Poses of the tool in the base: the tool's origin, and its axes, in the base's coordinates. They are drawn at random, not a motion.
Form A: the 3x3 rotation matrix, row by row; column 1 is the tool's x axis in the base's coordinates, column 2 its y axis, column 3 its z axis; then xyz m. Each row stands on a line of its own.
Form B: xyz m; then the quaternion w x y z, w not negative. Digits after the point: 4 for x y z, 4 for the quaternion.
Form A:
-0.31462 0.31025 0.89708
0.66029 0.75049 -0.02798
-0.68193 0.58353 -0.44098
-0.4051 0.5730 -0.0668
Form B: -0.4051 0.5730 -0.0668 0.4987 0.3065 0.7915 0.1755
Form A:
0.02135 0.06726 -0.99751
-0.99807 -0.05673 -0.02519
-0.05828 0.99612 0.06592
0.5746 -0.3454 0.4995
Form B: 0.5746 -0.3454 0.4995 0.5076 0.5030 -0.4626 -0.5247
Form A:
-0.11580 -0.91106 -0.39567
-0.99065 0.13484 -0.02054
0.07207 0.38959 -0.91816
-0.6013 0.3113 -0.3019
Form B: -0.6013 0.3113 -0.3019 0.1588 0.6457 -0.7363 -0.1253
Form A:
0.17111 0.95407 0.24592
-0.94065 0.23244 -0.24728
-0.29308 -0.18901 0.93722
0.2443 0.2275 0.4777
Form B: 0.2443 0.2275 0.4777 0.7650 0.0190 0.1761 -0.6192
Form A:
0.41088 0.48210 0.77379
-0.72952 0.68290 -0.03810
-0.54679 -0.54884 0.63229
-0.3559 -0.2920 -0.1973
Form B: -0.3559 -0.2920 -0.1973 0.8255 -0.1547 0.3999 -0.3669
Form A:
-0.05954 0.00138 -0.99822
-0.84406 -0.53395 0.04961
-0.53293 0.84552 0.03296
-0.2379 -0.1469 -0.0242
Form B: -0.2379 -0.1469 -0.0242 0.3315 0.6003 -0.3509 -0.6377
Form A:
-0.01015 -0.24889 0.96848
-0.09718 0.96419 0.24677
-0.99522 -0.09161 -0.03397
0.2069 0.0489 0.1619
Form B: 0.2069 0.0489 0.1619 0.6928 -0.1221 0.7086 0.0547
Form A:
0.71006 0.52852 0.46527
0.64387 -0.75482 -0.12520
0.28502 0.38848 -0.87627
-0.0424 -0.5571 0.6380
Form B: -0.0424 -0.5571 0.6380 0.1405 0.9139 0.3207 0.2052
